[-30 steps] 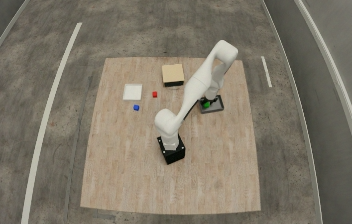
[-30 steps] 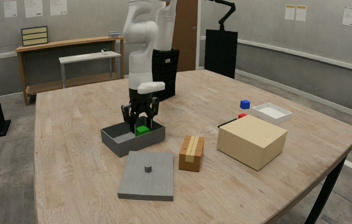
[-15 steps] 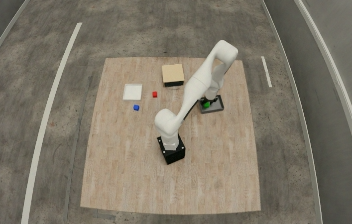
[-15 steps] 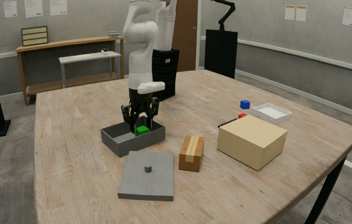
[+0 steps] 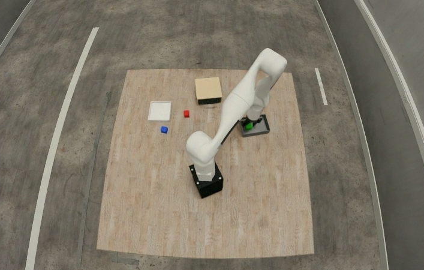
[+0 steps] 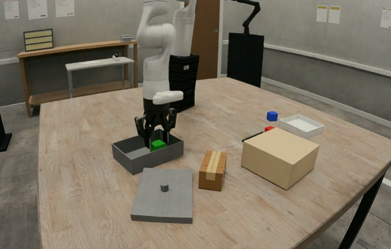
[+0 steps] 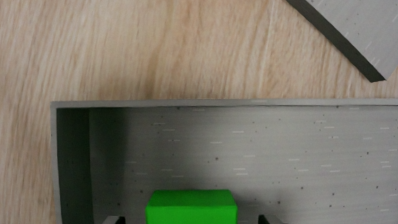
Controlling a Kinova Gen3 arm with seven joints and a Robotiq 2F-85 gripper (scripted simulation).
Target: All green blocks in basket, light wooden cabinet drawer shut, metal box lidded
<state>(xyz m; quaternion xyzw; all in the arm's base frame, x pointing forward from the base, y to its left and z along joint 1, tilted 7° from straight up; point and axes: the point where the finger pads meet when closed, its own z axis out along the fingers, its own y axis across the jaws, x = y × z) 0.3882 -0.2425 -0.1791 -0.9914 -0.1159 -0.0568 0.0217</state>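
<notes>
Right now my hand is 4 cm to the left of the grey metal box, 2 cm above it and 1 cm short of it. The rest, counted from my hand: small cardboard box: 19 cm ahead, 8 cm to the left, 1 cm below; then lid: 20 cm ahead, 7 cm to the right, 3 cm below; then drawer: 27 cm to the left, 22 cm ahead, 1 cm below.
</notes>
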